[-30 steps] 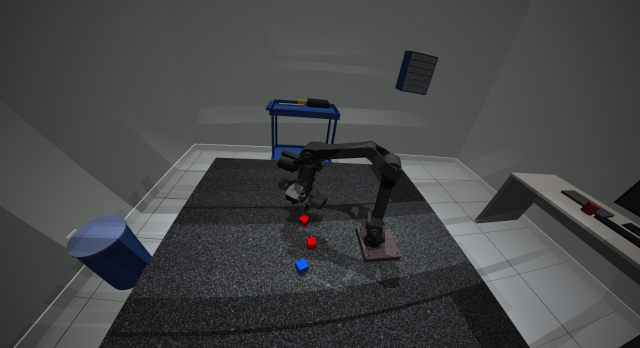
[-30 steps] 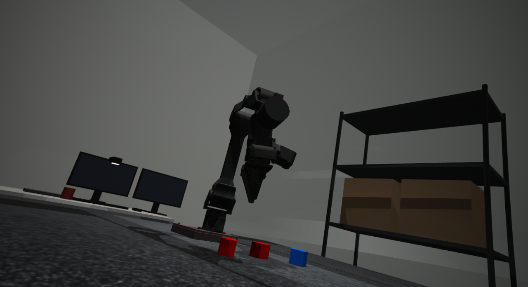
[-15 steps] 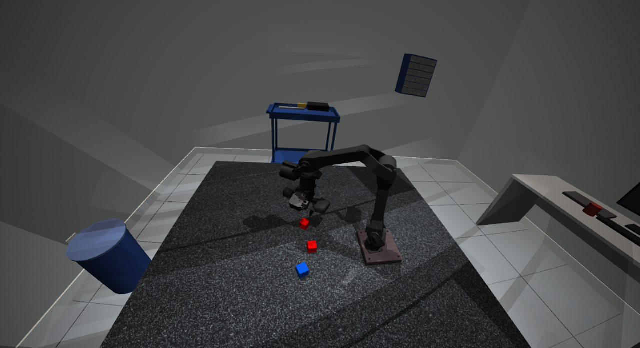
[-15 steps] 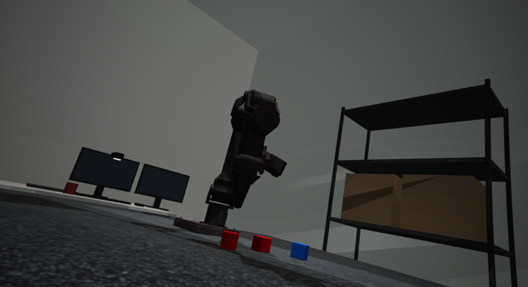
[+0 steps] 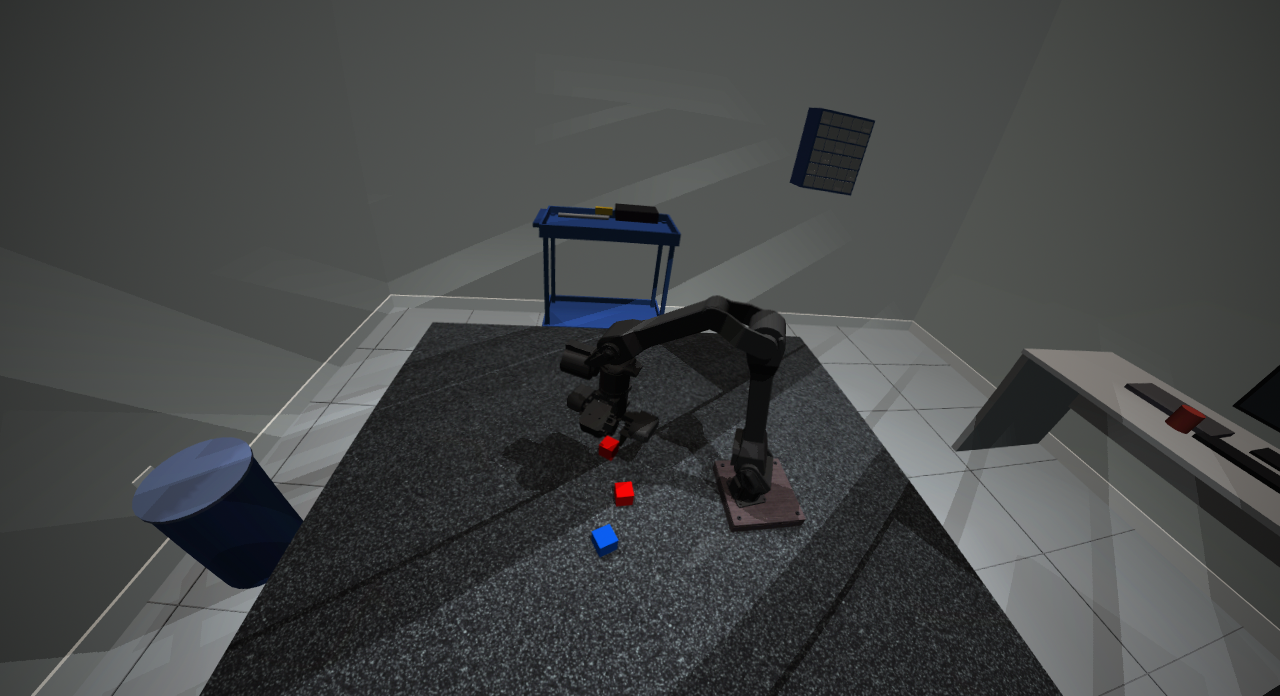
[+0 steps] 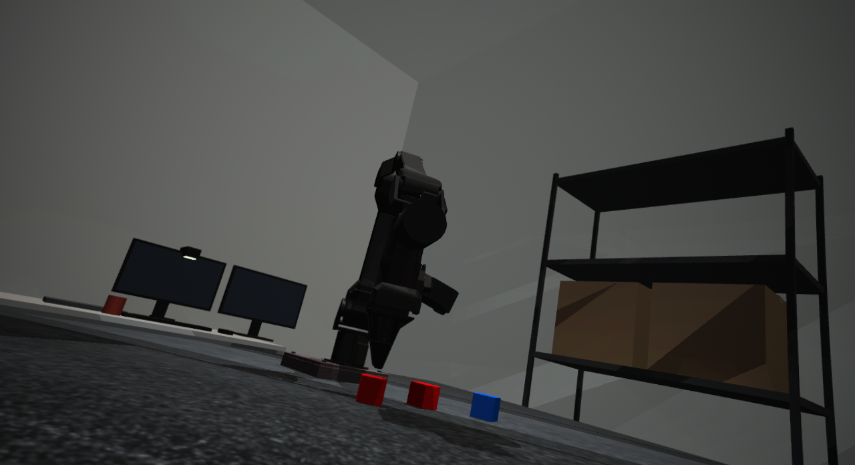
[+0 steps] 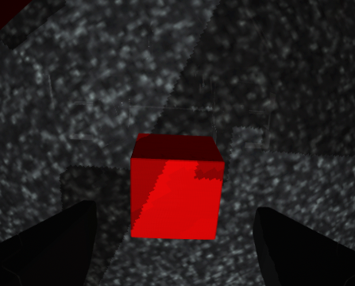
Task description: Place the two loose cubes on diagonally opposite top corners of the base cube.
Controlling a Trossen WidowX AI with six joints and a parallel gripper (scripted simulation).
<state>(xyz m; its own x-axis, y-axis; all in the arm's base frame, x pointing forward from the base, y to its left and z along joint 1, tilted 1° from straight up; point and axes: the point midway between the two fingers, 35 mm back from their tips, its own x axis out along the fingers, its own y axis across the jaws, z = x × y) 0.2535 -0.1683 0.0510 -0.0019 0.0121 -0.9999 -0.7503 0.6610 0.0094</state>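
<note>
My gripper tip is now 210 mm to the right of the blue base cube, 50 mm short of it and 30 mm above it.
</note>
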